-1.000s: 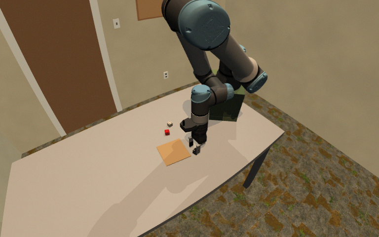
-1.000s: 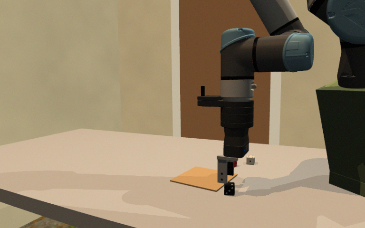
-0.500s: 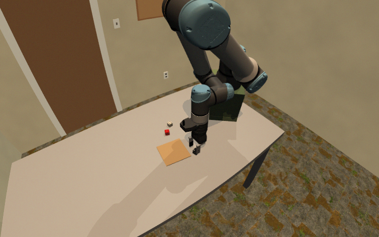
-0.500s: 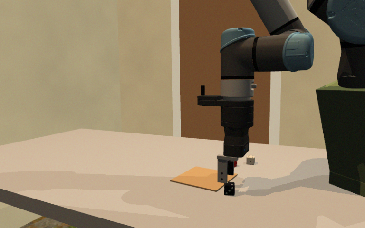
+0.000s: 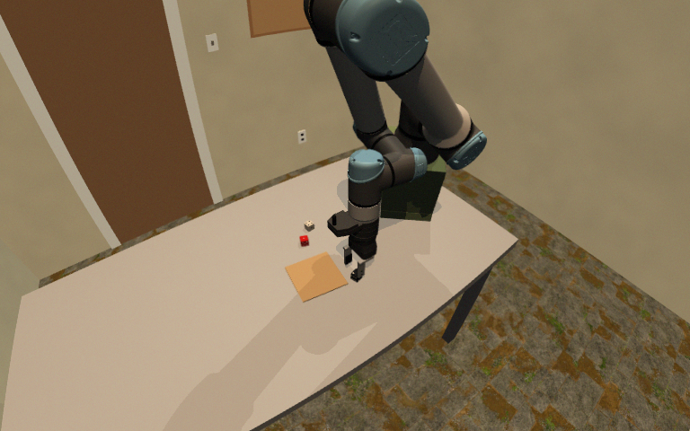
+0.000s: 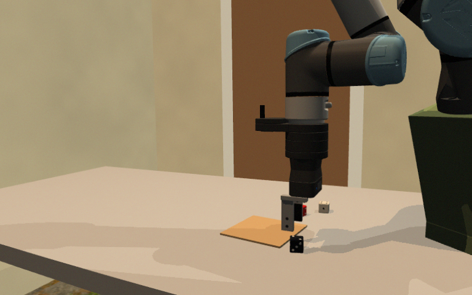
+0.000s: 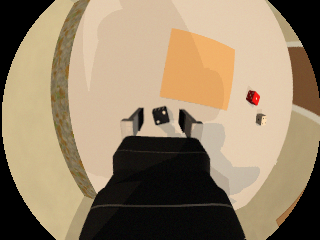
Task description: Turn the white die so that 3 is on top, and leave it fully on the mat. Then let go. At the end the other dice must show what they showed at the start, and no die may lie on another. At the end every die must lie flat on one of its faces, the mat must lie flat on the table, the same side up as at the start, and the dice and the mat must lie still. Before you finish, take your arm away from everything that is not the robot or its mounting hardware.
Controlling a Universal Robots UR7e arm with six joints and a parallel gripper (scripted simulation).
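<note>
Right now the black die is 50 mm below my hand and 10 mm behind it. From my hand the other things lie so: white die: 260 mm to the right, 50 mm below, 30 mm ahead; then orange mat: 90 mm ahead, 60 mm to the right, 60 mm below; then red die: 200 mm to the right, 80 mm ahead, 50 mm below.
</note>
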